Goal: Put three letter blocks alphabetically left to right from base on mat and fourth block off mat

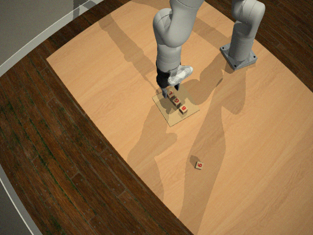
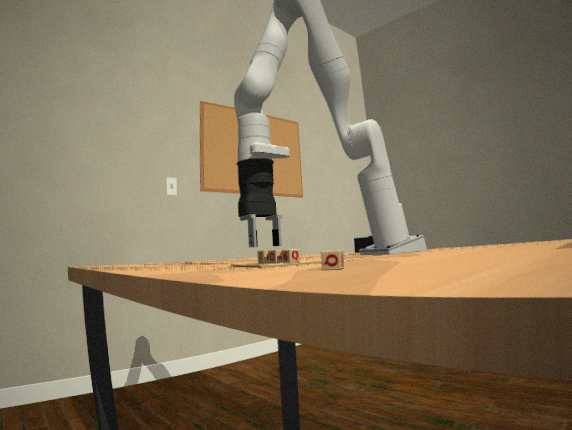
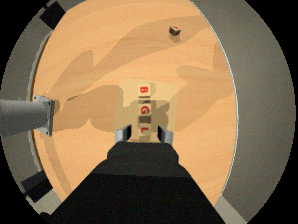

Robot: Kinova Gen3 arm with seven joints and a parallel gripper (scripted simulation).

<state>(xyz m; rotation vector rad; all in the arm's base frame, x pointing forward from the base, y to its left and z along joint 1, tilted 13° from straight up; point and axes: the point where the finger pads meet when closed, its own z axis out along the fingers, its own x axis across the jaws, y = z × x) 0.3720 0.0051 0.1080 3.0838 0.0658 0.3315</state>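
My gripper is now 4 cm to the right of the tan mat and 5 cm above it. From my hand the other things lie so: block marked B 1 cm behind, 8 cm to the left, 4 cm below.
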